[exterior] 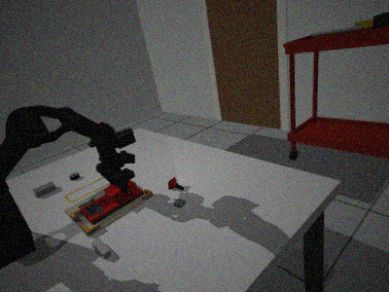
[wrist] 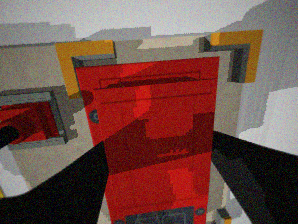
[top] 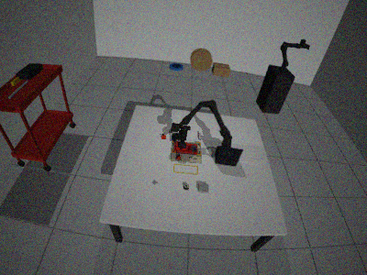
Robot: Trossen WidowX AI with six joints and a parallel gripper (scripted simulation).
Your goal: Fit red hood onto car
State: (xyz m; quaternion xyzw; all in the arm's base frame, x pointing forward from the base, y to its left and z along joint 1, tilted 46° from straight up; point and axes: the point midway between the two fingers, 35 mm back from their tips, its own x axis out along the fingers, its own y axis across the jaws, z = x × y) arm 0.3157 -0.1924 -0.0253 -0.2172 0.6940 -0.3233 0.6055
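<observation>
My gripper tip is 10 mm below the red hood.
</observation>
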